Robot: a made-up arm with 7 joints. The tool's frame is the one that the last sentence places. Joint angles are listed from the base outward.
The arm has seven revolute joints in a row. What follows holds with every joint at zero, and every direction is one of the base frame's.
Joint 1 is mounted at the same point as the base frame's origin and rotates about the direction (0.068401, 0.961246, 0.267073), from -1.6 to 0.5 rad.
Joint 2 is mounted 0.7 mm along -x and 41.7 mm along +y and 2.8 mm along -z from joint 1 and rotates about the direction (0.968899, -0.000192, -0.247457), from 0 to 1.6 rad.
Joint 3 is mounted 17.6 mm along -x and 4.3 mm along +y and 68.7 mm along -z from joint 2 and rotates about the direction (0.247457, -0.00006, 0.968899), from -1.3 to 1.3 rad.
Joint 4 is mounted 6.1 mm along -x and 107.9 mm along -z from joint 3 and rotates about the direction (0.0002, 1, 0.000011), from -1.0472 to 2.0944 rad.
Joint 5 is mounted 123.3 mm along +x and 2.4 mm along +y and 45 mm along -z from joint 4 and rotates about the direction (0.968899, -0.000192, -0.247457), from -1.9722 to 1.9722 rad.
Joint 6 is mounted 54.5 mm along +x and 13.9 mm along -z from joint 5 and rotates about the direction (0.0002, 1, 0.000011), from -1.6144 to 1.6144 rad.
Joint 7 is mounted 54.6 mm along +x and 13.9 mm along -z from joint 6 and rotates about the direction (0.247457, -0.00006, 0.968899), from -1.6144 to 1.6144 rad.
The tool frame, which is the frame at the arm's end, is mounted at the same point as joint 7; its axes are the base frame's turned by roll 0, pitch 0.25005 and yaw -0.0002 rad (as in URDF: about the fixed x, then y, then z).
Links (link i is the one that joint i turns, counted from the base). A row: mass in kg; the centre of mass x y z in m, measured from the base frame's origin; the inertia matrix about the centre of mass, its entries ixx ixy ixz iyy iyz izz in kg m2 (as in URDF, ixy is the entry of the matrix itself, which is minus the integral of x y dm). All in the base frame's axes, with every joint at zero. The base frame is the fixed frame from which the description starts. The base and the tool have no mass.
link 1: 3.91; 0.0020 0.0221 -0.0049; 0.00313 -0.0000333 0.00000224 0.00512 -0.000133 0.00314
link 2: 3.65; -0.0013 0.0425 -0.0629; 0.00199 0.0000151 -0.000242 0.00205 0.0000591 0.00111
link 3: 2.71; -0.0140 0.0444 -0.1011; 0.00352 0 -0.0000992 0.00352 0 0.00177
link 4: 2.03; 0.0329 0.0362 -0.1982; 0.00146 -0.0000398 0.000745 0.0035 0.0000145 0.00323
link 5: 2.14; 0.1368 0.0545 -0.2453; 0.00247 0 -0.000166 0.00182 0 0.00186
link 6: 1.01; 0.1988 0.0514 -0.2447; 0.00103 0 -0.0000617 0.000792 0 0.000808
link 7: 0.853; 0.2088 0.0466 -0.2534; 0.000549 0 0.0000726 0.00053 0 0.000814
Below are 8 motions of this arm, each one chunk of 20 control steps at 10 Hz.
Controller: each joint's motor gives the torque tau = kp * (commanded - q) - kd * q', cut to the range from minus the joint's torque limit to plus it. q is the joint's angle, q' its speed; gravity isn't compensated. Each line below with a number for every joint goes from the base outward.
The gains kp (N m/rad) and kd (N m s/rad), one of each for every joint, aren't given. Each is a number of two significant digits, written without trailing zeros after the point. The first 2 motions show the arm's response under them.
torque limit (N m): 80 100 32 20 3.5 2 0.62
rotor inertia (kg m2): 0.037 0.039 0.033 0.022 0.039 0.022 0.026
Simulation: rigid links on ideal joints. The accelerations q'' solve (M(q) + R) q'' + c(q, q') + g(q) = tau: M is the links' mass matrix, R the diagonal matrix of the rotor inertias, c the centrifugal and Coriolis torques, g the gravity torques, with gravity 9.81 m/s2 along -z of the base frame. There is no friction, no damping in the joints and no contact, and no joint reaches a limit. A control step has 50 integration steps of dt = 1/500 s. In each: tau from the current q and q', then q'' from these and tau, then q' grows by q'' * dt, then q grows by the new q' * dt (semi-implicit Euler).
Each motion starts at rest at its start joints. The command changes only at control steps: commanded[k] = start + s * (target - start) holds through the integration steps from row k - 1 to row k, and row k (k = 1, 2, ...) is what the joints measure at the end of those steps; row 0 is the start. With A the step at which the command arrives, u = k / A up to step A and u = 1 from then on. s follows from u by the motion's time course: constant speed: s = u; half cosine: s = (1 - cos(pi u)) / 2; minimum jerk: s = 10 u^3 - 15 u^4 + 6 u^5; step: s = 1 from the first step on.
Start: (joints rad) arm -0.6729 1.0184 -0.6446 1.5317 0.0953 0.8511 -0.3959
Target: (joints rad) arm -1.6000 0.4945 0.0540 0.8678 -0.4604 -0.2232 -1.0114
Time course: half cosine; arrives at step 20
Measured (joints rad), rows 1 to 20:
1: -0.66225 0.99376 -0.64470 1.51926 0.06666 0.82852 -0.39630
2: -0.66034 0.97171 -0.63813 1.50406 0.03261 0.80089 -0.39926
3: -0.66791 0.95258 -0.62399 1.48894 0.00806 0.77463 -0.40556
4: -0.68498 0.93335 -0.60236 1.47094 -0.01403 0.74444 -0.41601
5: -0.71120 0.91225 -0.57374 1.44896 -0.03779 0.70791 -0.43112
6: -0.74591 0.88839 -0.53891 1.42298 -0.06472 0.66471 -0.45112
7: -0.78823 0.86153 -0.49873 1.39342 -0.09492 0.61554 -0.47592
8: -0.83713 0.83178 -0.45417 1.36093 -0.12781 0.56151 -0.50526
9: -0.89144 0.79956 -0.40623 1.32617 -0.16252 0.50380 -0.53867
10: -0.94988 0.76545 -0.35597 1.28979 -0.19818 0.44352 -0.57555
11: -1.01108 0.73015 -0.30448 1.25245 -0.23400 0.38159 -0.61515
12: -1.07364 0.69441 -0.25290 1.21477 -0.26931 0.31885 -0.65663
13: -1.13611 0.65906 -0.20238 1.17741 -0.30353 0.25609 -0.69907
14: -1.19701 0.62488 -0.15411 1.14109 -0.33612 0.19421 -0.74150
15: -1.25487 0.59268 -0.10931 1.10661 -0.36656 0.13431 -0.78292
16: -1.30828 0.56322 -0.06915 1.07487 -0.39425 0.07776 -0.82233
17: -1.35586 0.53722 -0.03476 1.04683 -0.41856 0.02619 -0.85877
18: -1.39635 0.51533 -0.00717 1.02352 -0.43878 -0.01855 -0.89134
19: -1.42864 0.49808 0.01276 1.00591 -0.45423 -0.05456 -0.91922
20: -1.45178 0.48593 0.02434 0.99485 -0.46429 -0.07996 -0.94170
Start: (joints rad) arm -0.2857 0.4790 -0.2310 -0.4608 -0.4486 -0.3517 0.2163
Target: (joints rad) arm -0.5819 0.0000 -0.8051 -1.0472 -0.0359 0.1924 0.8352
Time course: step
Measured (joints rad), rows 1 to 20:
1: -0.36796 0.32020 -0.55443 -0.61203 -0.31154 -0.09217 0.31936
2: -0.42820 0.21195 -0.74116 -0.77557 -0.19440 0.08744 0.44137
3: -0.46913 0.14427 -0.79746 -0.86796 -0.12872 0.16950 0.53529
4: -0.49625 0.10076 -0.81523 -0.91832 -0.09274 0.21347 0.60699
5: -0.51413 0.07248 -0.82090 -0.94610 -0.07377 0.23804 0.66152
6: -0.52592 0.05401 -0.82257 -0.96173 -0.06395 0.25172 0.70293
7: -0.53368 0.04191 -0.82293 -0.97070 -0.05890 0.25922 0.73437
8: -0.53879 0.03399 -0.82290 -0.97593 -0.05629 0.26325 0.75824
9: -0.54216 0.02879 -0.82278 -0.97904 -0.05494 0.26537 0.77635
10: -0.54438 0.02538 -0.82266 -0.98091 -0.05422 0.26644 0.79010
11: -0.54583 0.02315 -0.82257 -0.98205 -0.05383 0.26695 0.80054
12: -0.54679 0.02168 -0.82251 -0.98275 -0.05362 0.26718 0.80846
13: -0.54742 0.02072 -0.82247 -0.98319 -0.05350 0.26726 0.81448
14: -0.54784 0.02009 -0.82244 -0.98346 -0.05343 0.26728 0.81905
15: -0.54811 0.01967 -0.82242 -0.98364 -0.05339 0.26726 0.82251
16: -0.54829 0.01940 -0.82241 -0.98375 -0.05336 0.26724 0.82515
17: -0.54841 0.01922 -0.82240 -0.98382 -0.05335 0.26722 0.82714
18: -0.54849 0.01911 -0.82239 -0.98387 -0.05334 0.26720 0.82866
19: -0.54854 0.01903 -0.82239 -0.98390 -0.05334 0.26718 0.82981
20: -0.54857 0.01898 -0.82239 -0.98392 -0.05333 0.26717 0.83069
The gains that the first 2 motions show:
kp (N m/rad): 230 250 93 71 8.4 7.4 3.4
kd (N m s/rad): 56 61 11 11 1.5 1.4 1.3
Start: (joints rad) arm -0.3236 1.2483 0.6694 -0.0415 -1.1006 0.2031 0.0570
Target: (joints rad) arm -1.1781 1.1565 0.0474 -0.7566 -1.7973 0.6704 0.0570
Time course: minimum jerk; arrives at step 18
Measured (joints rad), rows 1 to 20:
1: -0.31207 1.22756 0.62716 -0.02334 -1.10515 0.23303 0.05657
2: -0.30424 1.20997 0.59179 -0.00845 -1.11377 0.27845 0.05633
3: -0.30601 1.19802 0.56970 -0.00836 -1.12448 0.30850 0.05627
4: -0.31893 1.18936 0.54677 -0.02252 -1.14153 0.33206 0.05632
5: -0.34406 1.18237 0.51629 -0.05054 -1.16802 0.35636 0.05640
6: -0.38178 1.17613 0.47632 -0.09192 -1.20519 0.38488 0.05650
7: -0.43163 1.17019 0.42736 -0.14557 -1.25276 0.41876 0.05660
8: -0.49227 1.16441 0.37127 -0.20968 -1.30940 0.45772 0.05668
9: -0.56158 1.15880 0.31069 -0.28177 -1.37299 0.50061 0.05674
10: -0.63679 1.15348 0.24871 -0.35881 -1.44089 0.54574 0.05675
11: -0.71467 1.14856 0.18845 -0.43739 -1.51014 0.59122 0.05673
12: -0.79173 1.14417 0.13284 -0.51386 -1.57766 0.63506 0.05668
13: -0.86450 1.14039 0.08436 -0.58465 -1.64042 0.67541 0.05659
14: -0.92982 1.13730 0.04487 -0.64659 -1.69562 0.71058 0.05650
15: -0.98517 1.13499 0.01540 -0.69724 -1.74105 0.73931 0.05642
16: -1.02901 1.13345 -0.00397 -0.73533 -1.77542 0.76086 0.05636
17: -1.06114 1.13265 -0.01437 -0.76109 -1.79871 0.77533 0.05633
18: -1.08304 1.13241 -0.01830 -0.77660 -1.81251 0.78386 0.05634
19: -1.09763 1.13246 -0.01923 -0.78548 -1.81992 0.78850 0.05639
20: -1.10734 1.13261 -0.01920 -0.79063 -1.82387 0.79101 0.05645

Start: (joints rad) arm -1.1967 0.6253 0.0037 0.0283 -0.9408 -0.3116 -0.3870
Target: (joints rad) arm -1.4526 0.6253 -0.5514 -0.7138 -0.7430 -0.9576 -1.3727
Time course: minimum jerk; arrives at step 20
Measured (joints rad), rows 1 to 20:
1: -1.17040 0.61654 -0.02151 0.05518 -0.94352 -0.30393 -0.38817
2: -1.14931 0.60890 -0.04373 0.07824 -0.94843 -0.28266 -0.39063
3: -1.13702 0.60416 -0.05845 0.08441 -0.94979 -0.27380 -0.39628
4: -1.13184 0.60135 -0.07452 0.07612 -0.94768 -0.27744 -0.40741
5: -1.13261 0.59981 -0.09645 0.05457 -0.94248 -0.29250 -0.42611
6: -1.13858 0.59918 -0.12590 0.02044 -0.93435 -0.31846 -0.45389
7: -1.14918 0.59925 -0.16293 -0.02544 -0.92334 -0.35478 -0.49162
8: -1.16384 0.59986 -0.20670 -0.08178 -0.90956 -0.40055 -0.53944
9: -1.18196 0.60090 -0.25570 -0.14670 -0.89318 -0.45445 -0.59674
10: -1.20278 0.60224 -0.30801 -0.21785 -0.87448 -0.51464 -0.66223
11: -1.22550 0.60377 -0.36145 -0.29244 -0.85392 -0.57889 -0.73407
12: -1.24921 0.60540 -0.41375 -0.36747 -0.83214 -0.64467 -0.80997
13: -1.27295 0.60702 -0.46276 -0.43992 -0.80999 -0.70932 -0.88734
14: -1.29581 0.60856 -0.50664 -0.50695 -0.78840 -0.77024 -0.96351
15: -1.31690 0.60996 -0.54392 -0.56615 -0.76835 -0.82512 -1.03587
16: -1.33552 0.61118 -0.57369 -0.61569 -0.75071 -0.87210 -1.10205
17: -1.35111 0.61220 -0.59561 -0.65453 -0.73612 -0.91000 -1.16019
18: -1.36342 0.61303 -0.60998 -0.68254 -0.72491 -0.93844 -1.20903
19: -1.37249 0.61367 -0.61786 -0.70064 -0.71706 -0.95796 -1.24819
20: -1.37877 0.61416 -0.62114 -0.71095 -0.71211 -0.97014 -1.27837

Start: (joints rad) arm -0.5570 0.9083 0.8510 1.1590 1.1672 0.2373 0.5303
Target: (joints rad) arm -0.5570 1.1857 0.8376 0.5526 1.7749 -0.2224 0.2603
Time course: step
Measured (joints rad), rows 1 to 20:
1: -0.53754 0.96274 0.83510 0.99342 1.35040 0.07864 0.47461
2: -0.53441 1.01545 0.82339 0.82260 1.54621 -0.06505 0.42309
3: -0.53056 1.04768 0.81404 0.73919 1.65811 -0.15589 0.38360
4: -0.52682 1.06729 0.80739 0.69978 1.71895 -0.21396 0.35321
5: -0.52385 1.07955 0.80309 0.68075 1.75226 -0.25071 0.33001
6: -0.52168 1.08735 0.80045 0.67139 1.77061 -0.27358 0.31237
7: -0.52016 1.09236 0.79886 0.66669 1.78076 -0.28765 0.29899
8: -0.51911 1.09560 0.79791 0.66430 1.78640 -0.29623 0.28885
9: -0.51841 1.09770 0.79733 0.66306 1.78955 -0.30144 0.28116
10: -0.51794 1.09906 0.79697 0.66241 1.79132 -0.30459 0.27533
11: -0.51763 1.09995 0.79675 0.66206 1.79232 -0.30649 0.27092
12: -0.51742 1.10052 0.79662 0.66187 1.79289 -0.30764 0.26758
13: -0.51728 1.10089 0.79653 0.66177 1.79321 -0.30834 0.26504
14: -0.51720 1.10114 0.79647 0.66171 1.79339 -0.30876 0.26312
15: -0.51714 1.10130 0.79644 0.66167 1.79350 -0.30902 0.26167
16: -0.51710 1.10140 0.79642 0.66165 1.79356 -0.30917 0.26056
17: -0.51707 1.10147 0.79640 0.66164 1.79360 -0.30927 0.25973
18: -0.51706 1.10151 0.79639 0.66163 1.79362 -0.30933 0.25910
19: -0.51705 1.10154 0.79639 0.66163 1.79363 -0.30936 0.25862
20: -0.51704 1.10156 0.79638 0.66163 1.79364 -0.30938 0.25825

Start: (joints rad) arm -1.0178 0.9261 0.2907 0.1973 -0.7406 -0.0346 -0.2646
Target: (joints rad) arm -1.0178 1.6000 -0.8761 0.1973 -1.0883 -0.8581 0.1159
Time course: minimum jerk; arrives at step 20
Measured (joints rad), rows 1 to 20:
1: -0.99537 0.91147 0.26707 0.22933 -0.74344 -0.01538 -0.26519
2: -0.97631 0.90003 0.24199 0.25845 -0.74893 0.01778 -0.26513
3: -0.96373 0.89682 0.21920 0.27371 -0.75455 0.03204 -0.26351
4: -0.95558 0.90211 0.18786 0.28083 -0.76222 0.02901 -0.25957
5: -0.95030 0.91617 0.14204 0.28322 -0.77362 0.01128 -0.25261
6: -0.94685 0.93919 0.07962 0.28251 -0.78953 -0.01972 -0.24209
7: -0.94462 0.97097 0.00089 0.27946 -0.80998 -0.06278 -0.22771
8: -0.94321 1.01083 -0.09212 0.27445 -0.83441 -0.11642 -0.20943
9: -0.94236 1.05762 -0.19619 0.26781 -0.86186 -0.17869 -0.18750
10: -0.94193 1.10976 -0.30718 0.25988 -0.89109 -0.24718 -0.16239
11: -0.94184 1.16538 -0.42051 0.25110 -0.92084 -0.31917 -0.13481
12: -0.94207 1.22242 -0.53145 0.24193 -0.94992 -0.39183 -0.10563
13: -0.94263 1.27873 -0.63554 0.23282 -0.97729 -0.46238 -0.07583
14: -0.94354 1.33226 -0.72889 0.22415 -1.00210 -0.52827 -0.04644
15: -0.94477 1.38110 -0.80848 0.21620 -1.02365 -0.58729 -0.01846
16: -0.94625 1.42369 -0.87231 0.20918 -1.04142 -0.63766 0.00719
17: -0.94788 1.45891 -0.91960 0.20318 -1.05510 -0.67821 0.02977
18: -0.94953 1.48625 -0.95095 0.19823 -1.06466 -0.70855 0.04877
19: -0.95110 1.50598 -0.96849 0.19430 -1.07046 -0.72929 0.06405
20: -0.95249 1.51925 -0.97613 0.19130 -1.07330 -0.74225 0.07585

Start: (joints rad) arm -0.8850 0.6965 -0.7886 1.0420 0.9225 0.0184 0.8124
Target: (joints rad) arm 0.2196 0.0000 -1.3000 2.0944 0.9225 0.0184 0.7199
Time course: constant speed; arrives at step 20
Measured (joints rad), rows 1 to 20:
1: -0.84591 0.67129 -0.82533 1.07760 0.92003 0.00377 0.81164
2: -0.79720 0.64146 -0.85860 1.12346 0.91856 -0.01454 0.80917
3: -0.74796 0.61039 -0.88415 1.16965 0.91866 -0.02342 0.80623
4: -0.69850 0.57844 -0.90660 1.21583 0.91945 -0.02727 0.80300
5: -0.64895 0.54592 -0.92791 1.26196 0.92047 -0.02854 0.79952
6: -0.59940 0.51307 -0.94891 1.30804 0.92155 -0.02842 0.79588
7: -0.54994 0.48003 -0.96997 1.35406 0.92265 -0.02752 0.79209
8: -0.50059 0.44692 -0.99130 1.40005 0.92376 -0.02615 0.78821
9: -0.45135 0.41377 -1.01300 1.44608 0.92487 -0.02446 0.78425
10: -0.40222 0.38063 -1.03514 1.49218 0.92598 -0.02253 0.78023
11: -0.35317 0.34751 -1.05776 1.53843 0.92708 -0.02041 0.77616
12: -0.30419 0.31440 -1.08090 1.58489 0.92817 -0.01810 0.77205
13: -0.25523 0.28130 -1.10459 1.63160 0.92925 -0.01561 0.76791
14: -0.20626 0.24821 -1.12884 1.67864 0.93030 -0.01295 0.76374
15: -0.15726 0.21510 -1.15366 1.72605 0.93132 -0.01011 0.75954
16: -0.10819 0.18196 -1.17905 1.77387 0.93231 -0.00709 0.75532
17: -0.05902 0.14880 -1.20500 1.82214 0.93325 -0.00389 0.75107
18: -0.00971 0.11558 -1.23151 1.87091 0.93413 -0.00052 0.74679
19: 0.03976 0.08231 -1.25854 1.92019 0.93496 0.00303 0.74249
20: 0.08942 0.04897 -1.28608 1.97000 0.93573 0.00674 0.73817

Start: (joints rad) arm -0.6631 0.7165 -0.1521 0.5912 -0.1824 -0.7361 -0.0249
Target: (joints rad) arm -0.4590 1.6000 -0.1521 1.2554 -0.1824 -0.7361 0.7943
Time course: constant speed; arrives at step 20
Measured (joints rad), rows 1 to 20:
1: -0.64012 0.71606 -0.18503 0.64142 -0.17876 -0.70997 -0.01700
2: -0.61670 0.72806 -0.20533 0.69269 -0.17235 -0.67585 -0.00181
3: -0.59906 0.75094 -0.21145 0.73243 -0.16960 -0.65653 0.01975
4: -0.58507 0.78053 -0.21287 0.76622 -0.16849 -0.64681 0.04610
5: -0.57323 0.81428 -0.21304 0.79719 -0.16758 -0.64247 0.07603
6: -0.56270 0.85068 -0.21299 0.82680 -0.16646 -0.64124 0.10863
7: -0.55297 0.88877 -0.21294 0.85574 -0.16505 -0.64187 0.14324
8: -0.54376 0.92797 -0.21287 0.88434 -0.16341 -0.64369 0.17937
9: -0.53490 0.96791 -0.21274 0.91276 -0.16160 -0.64631 0.21664
10: -0.52626 1.00836 -0.21250 0.94110 -0.15968 -0.64951 0.25476
11: -0.51777 1.04917 -0.21211 0.96942 -0.15770 -0.65315 0.29354
12: -0.50940 1.09025 -0.21154 0.99778 -0.15568 -0.65714 0.33280
13: -0.50112 1.13155 -0.21079 1.02620 -0.15367 -0.66142 0.37243
14: -0.49289 1.17305 -0.20984 1.05472 -0.15167 -0.66593 0.41233
15: -0.48471 1.21471 -0.20870 1.08337 -0.14970 -0.67065 0.45245
16: -0.47657 1.25654 -0.20736 1.11217 -0.14779 -0.67553 0.49272
17: -0.46845 1.29854 -0.20583 1.14116 -0.14594 -0.68056 0.53312
18: -0.46035 1.34071 -0.20411 1.17034 -0.14416 -0.68569 0.57361
19: -0.45226 1.38305 -0.20221 1.19976 -0.14247 -0.69092 0.61417
20: -0.44418 1.42557 -0.20013 1.22943 -0.14088 -0.69620 0.65478

